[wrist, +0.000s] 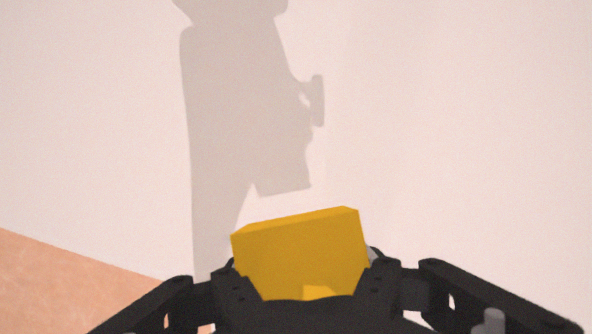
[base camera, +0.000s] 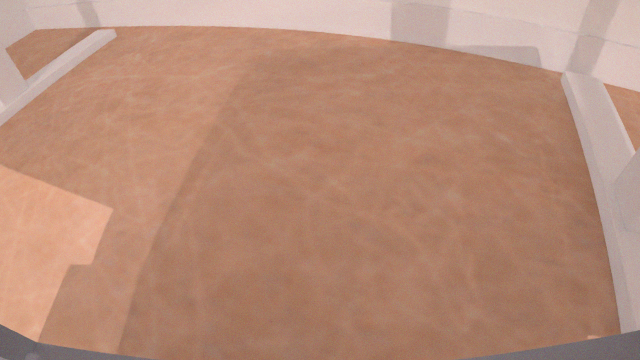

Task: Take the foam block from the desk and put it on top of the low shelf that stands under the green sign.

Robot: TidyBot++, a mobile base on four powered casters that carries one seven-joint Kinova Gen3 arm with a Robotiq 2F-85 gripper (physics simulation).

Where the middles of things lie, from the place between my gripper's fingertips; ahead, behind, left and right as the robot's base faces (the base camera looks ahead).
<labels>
Now: hand 20 mm past the yellow foam block (wrist: pixel 322 253) and 20 mm below it.
</labels>
